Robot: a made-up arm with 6 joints. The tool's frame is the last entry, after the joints.
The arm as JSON. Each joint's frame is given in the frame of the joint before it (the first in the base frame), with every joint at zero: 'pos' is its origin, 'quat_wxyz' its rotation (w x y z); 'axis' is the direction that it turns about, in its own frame. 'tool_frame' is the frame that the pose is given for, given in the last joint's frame.
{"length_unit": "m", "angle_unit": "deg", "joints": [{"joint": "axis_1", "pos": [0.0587, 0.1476, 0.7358], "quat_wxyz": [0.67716, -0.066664, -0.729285, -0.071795], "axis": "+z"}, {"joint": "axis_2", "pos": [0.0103, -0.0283, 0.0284], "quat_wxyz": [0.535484, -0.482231, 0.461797, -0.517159], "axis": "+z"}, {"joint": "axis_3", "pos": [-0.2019, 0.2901, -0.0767], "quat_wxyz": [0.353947, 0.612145, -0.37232, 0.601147], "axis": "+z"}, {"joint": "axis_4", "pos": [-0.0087, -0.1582, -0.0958], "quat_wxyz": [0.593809, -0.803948, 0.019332, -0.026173], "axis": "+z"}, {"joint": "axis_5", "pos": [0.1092, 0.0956, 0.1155], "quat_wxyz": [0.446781, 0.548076, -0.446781, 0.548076], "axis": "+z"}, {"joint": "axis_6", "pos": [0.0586, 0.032, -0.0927], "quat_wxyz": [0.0, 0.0, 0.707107, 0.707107], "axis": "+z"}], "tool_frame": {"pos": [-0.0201, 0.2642, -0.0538], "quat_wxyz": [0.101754, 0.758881, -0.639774, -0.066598]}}
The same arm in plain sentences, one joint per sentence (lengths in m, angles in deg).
The arm has six revolute joints in a row. What follows holds with every joint at zero, and every direction is one of the base frame's. Joint 1 is mounted 0.0587 m along +x and 0.1476 m along +y and 0.7358 m along +z from the base frame's origin and turns about the direction (-0.978112, 0.195002, -0.072601). Joint 2 is mounted 0.0340 m along -x and 0.0222 m along -y and 0.0078 m along +z from joint 1 and turns about the direction (-0.172003, 0.059201, 0.983316). Joint 3 is mounted 0.3336 m along +x and 0.1369 m along +y and 0.0279 m along -z from joint 2 and turns about the direction (-0.940035, -0.293411, -0.173907). Joint 4 is mounted 0.1354 m along +x and 0.1233 m along -y and 0.0272 m along +z from joint 3 and turns about +y. Joint 5 is mounted 0.0716 m along +x and 0.1155 m along +y and 0.1262 m along +z from joint 4 and turns about -x. Joint 6 is mounted 0.0927 m along +x and 0.0586 m along +y and 0.0320 m along -z from joint 5 and turns about -z. The tool frame, which is the frame that the pose is given for, is mounted 0.2642 m along -x and 0.0201 m along +y and 0.0538 m along +z from joint 6; its axes are the base frame's turned by roll -13.87, pitch 1.67 and yaw -9.94 deg (as in URDF: about the fixed x, then y, then z).
